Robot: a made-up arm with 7 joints.
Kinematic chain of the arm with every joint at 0, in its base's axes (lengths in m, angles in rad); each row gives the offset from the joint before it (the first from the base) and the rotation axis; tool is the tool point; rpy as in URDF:
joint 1: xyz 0 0 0.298 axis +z
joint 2: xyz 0 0 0 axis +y
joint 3: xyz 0 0 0.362 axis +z
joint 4: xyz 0.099 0 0 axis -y
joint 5: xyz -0.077 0 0.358 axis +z
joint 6: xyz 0 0 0 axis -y
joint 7: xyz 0.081 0 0 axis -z
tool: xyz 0 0 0 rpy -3.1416 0 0
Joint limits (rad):
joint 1: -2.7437..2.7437
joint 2: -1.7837..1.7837
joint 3: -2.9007..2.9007
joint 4: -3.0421..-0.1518
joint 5: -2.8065..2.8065
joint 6: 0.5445..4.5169
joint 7: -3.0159..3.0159
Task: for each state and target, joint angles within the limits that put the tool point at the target. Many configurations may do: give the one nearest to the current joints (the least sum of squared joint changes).
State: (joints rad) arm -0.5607 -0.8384 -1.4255 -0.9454 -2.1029 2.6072 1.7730
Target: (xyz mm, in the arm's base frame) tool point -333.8 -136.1 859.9
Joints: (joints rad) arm -0.7745 -0.8361 -0.9432 -1.3308 -2.1653 2.9220 1.7730
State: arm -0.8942 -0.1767 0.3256 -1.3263 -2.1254 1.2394 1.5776
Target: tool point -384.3 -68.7 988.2
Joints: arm -0.4587 -0.8822 -0.5383 -0.9798 -2.1290 1.1492 1.5776
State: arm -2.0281 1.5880 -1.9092 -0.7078 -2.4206 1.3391 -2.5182
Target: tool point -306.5 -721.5 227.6
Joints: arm -1.3924 1.7837 -1.7111 -1.0487 -2.4081 1.4045 -2.5182
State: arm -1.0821 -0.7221 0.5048 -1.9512 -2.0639 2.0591 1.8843
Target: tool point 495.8 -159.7 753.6
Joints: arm -0.9896 -0.0286 0.6163 -1.5323 -2.0193 1.9155 1.8843
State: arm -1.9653 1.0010 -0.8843 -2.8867 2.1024 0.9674 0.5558
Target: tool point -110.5 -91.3 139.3
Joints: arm -1.7939 0.7527 -0.7263 -3.0421 1.3308 0.6718 0.5558
